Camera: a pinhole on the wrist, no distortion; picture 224 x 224 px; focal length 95.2 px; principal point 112.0 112.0 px. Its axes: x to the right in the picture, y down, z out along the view. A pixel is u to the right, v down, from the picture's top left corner.
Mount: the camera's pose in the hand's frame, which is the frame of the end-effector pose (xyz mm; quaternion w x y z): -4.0 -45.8 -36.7 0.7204 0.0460 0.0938 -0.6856
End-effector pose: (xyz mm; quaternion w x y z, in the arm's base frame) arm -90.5 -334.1 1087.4 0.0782 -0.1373 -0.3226 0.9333
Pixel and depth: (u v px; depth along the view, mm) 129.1 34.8 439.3
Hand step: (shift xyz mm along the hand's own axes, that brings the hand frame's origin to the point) -324.0 -228.5 399.6
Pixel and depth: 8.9 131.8 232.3
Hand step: 50.3 158.0 237.4
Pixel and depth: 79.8 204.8 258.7
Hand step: 262.2 3.5 218.0
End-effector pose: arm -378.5 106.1 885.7 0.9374 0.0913 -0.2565 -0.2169
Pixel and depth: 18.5 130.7 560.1
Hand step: 122.8 389.8 613.4
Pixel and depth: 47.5 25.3 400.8
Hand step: -350.3 121.7 431.9
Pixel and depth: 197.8 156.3 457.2
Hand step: 258.4 -526.6 315.6
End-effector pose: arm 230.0 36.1 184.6 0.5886 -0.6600 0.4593 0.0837
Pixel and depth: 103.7 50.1 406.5
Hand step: -239.6 -105.0 384.4
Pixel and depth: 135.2 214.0 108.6
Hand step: 120.9 -86.4 57.0
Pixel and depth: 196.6 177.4 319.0
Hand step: 249.3 -373.4 205.5
